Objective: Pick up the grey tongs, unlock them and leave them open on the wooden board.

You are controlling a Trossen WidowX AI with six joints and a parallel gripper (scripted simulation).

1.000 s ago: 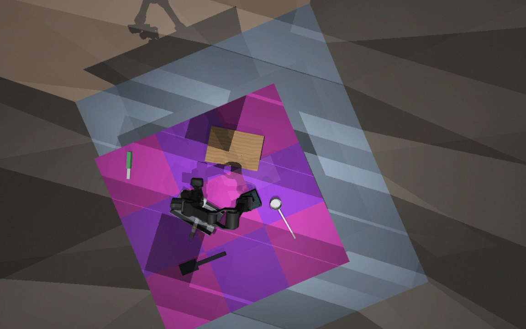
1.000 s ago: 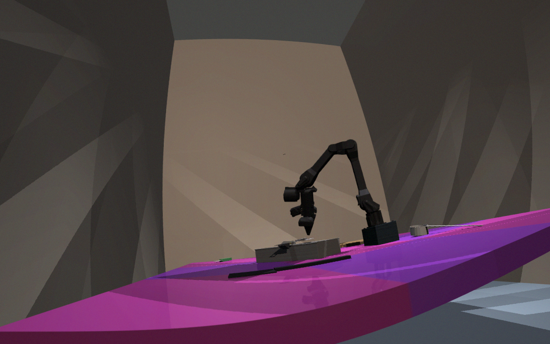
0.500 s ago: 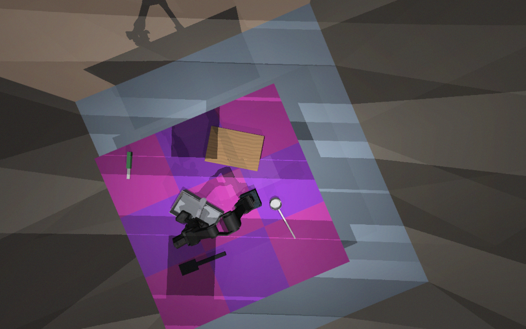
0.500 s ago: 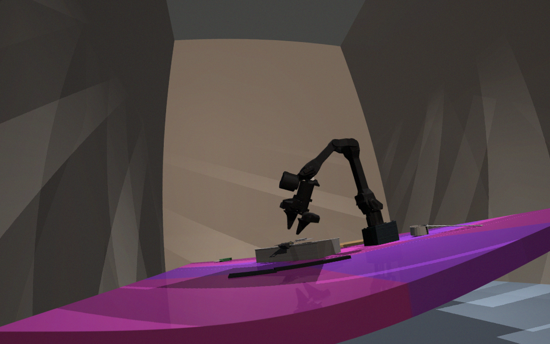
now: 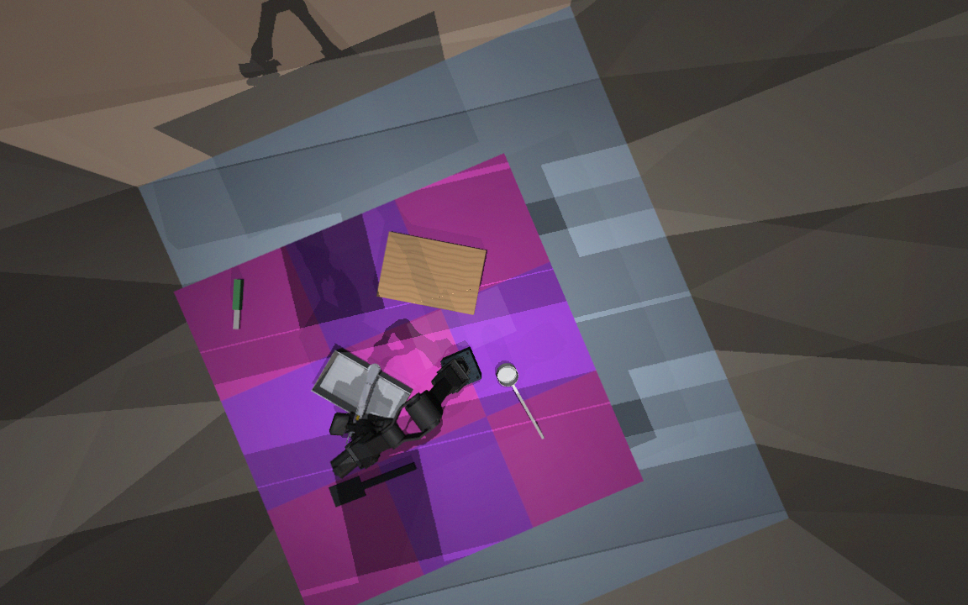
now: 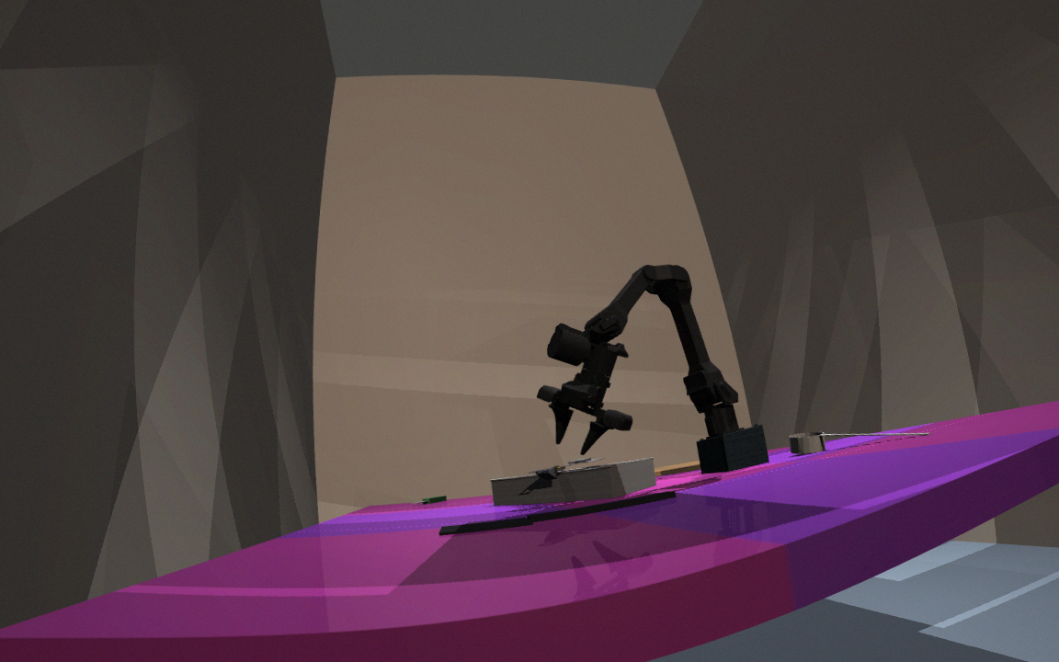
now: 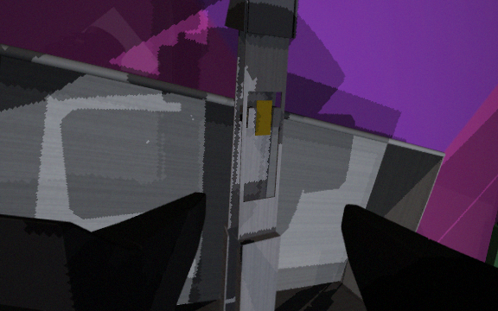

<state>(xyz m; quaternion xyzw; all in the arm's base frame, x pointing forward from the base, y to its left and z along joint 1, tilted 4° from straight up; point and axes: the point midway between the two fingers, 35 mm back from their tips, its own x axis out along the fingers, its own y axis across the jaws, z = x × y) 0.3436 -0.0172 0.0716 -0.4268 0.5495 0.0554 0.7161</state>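
The yellow lock piece is 3 cm below my gripper tip, 3 cm ahead of it and 1 cm to the left of it. Also, from my gripper tip: roasting tin (7 cm below, 6 cm to the right, 2 cm behind); wooden board (43 cm behind, 31 cm to the right, 9 cm below); black spatula (25 cm to the left, 14 cm ahead, 9 cm below).
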